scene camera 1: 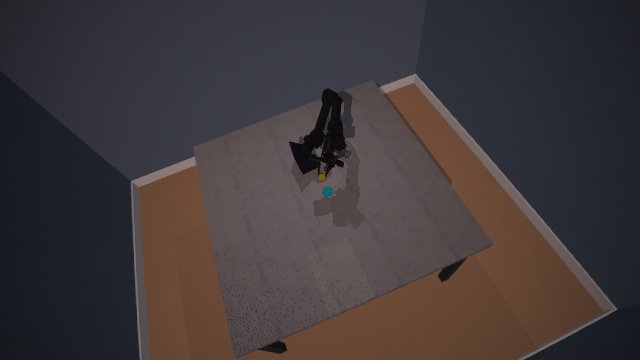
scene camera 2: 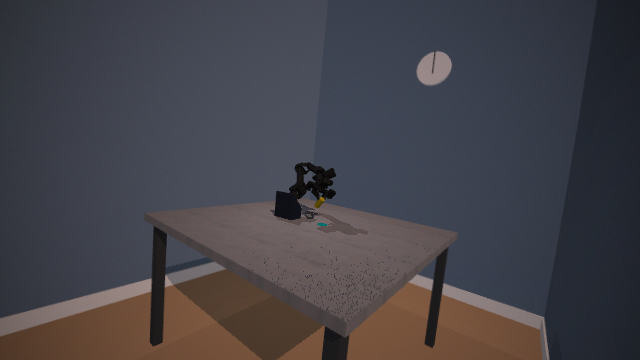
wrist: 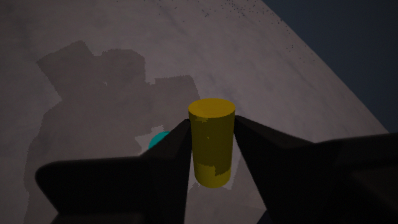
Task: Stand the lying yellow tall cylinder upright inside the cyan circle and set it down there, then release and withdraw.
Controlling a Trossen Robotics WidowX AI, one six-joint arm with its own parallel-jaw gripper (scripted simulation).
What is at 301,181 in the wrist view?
My gripper.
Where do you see a yellow cylinder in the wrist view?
At 212,120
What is my gripper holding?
A yellow cylinder.
